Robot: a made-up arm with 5 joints.
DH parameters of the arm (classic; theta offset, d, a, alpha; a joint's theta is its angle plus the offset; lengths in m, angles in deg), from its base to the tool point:
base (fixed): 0 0 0.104 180
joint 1: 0 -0.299 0.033 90
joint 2: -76.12 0 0.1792 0
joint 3: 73.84 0 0.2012 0
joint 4: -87.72 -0.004 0 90
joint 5: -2.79 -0.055 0 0
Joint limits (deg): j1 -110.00..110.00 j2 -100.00..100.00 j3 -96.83..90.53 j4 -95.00..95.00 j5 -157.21..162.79
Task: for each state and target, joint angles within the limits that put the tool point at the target. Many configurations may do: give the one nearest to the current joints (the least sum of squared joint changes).
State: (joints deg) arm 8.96 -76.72 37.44 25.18 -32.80
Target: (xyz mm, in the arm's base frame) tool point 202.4 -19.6 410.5
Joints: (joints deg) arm 8.98 -86.98 67.06 37.51 -32.80
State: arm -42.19 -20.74 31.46 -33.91 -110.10
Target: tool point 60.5 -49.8 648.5
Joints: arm -45.39 -67.24 -2.05 -40.74 -110.10
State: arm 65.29 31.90 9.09 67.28 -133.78
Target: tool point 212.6 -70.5 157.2
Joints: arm 31.22 52.55 43.82 70.20 -133.78
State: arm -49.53 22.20 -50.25 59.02 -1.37
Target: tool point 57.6 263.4 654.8
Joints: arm -100.85 13.76 -71.19 32.35 -1.37
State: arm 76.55 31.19 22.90 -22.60 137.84
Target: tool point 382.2 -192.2 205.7
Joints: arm 33.96 40.64 17.05 -22.51 137.84
